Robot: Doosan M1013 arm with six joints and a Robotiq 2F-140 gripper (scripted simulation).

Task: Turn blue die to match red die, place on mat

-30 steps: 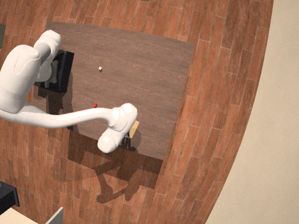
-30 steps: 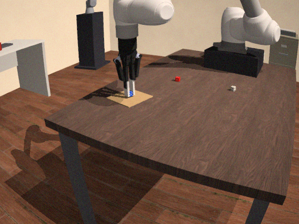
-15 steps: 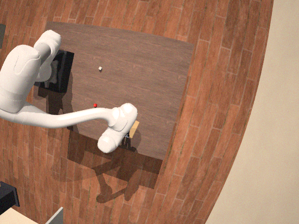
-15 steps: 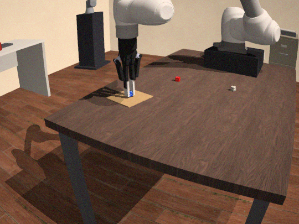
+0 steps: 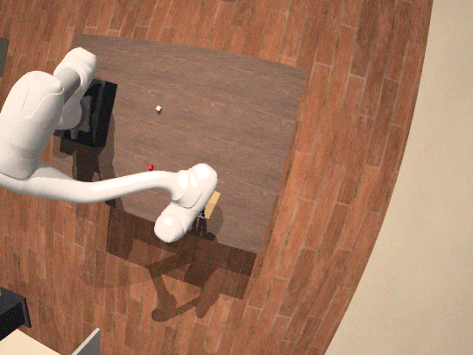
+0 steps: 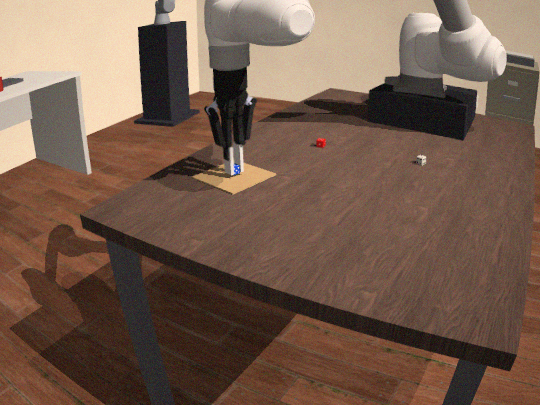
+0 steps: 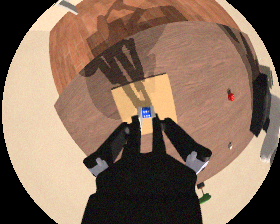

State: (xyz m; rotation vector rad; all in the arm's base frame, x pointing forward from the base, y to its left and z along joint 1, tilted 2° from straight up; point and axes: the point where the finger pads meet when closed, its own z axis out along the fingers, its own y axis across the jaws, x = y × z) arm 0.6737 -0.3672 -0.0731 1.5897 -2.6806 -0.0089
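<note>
Right now my hand is 30 mm above the blue die. Round my hand: white die 410 mm to the left, 250 mm behind, 40 mm below; tan mat 40 mm below; red die 270 mm behind, 130 mm to the left, 40 mm below.
</note>
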